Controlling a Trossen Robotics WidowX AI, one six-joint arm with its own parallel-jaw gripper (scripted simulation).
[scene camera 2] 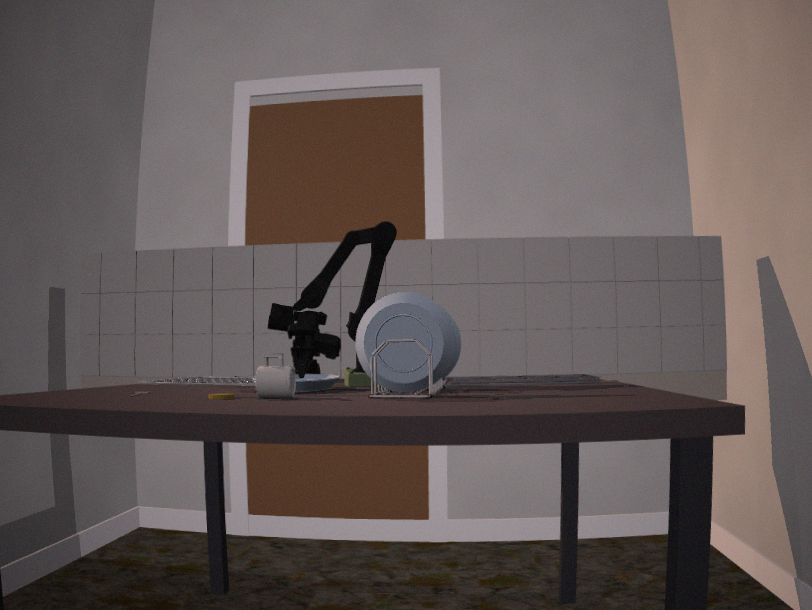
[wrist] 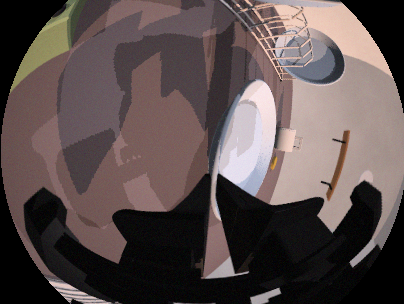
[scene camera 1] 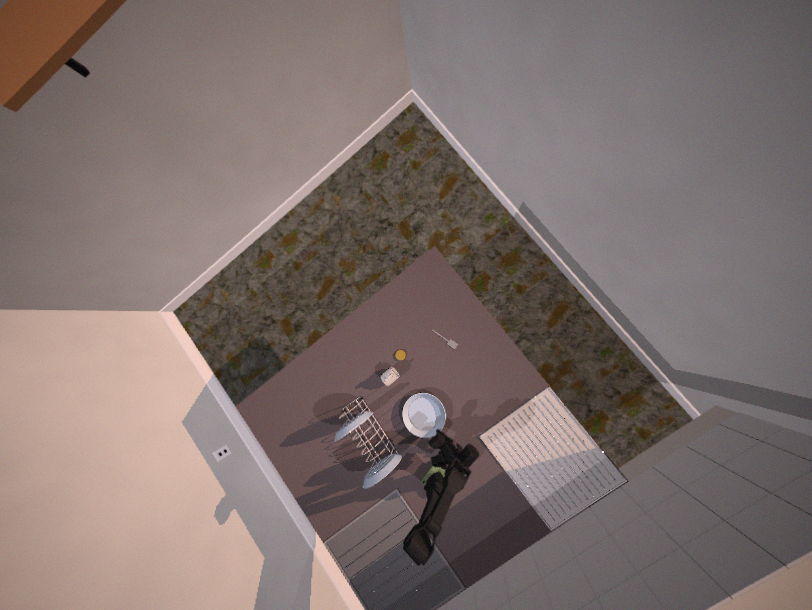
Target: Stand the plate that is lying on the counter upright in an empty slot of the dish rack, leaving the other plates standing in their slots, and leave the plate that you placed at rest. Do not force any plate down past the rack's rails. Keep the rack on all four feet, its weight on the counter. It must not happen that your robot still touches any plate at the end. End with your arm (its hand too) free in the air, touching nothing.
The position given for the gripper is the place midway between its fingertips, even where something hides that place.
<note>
In view: the gripper point(scene camera 2: 301, 378), a plate point(scene camera 1: 423, 413), a white mug point(scene camera 2: 271, 381) and a plate point(scene camera 2: 403, 367).
The gripper shows as well in the wrist view point(wrist: 211, 178) and in scene camera 1 point(scene camera 1: 437, 430).
</note>
